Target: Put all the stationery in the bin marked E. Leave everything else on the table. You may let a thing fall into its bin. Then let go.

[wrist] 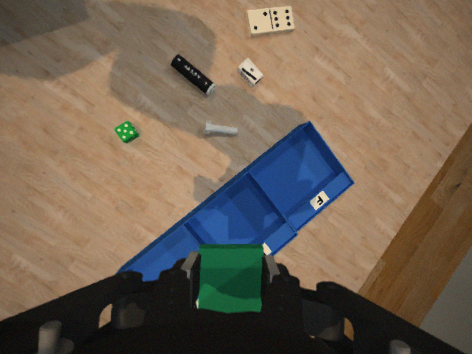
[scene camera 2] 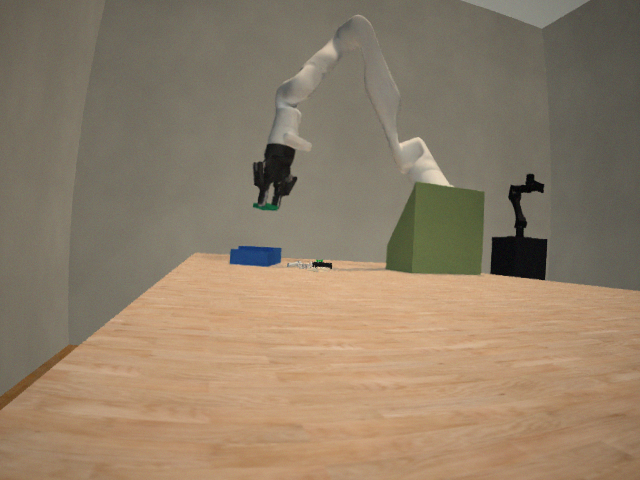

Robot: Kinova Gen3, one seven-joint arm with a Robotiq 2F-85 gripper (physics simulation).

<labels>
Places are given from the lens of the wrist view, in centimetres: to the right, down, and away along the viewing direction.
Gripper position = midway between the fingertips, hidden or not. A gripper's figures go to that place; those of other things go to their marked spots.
my gripper (wrist: 231,268): 0, 6, 16
blue bin (wrist: 268,202): 4, 3, 29
flat green block (wrist: 230,274): 0, 6, 16
The marked spots on the blue bin and the flat green block are 14 cm apart.
</labels>
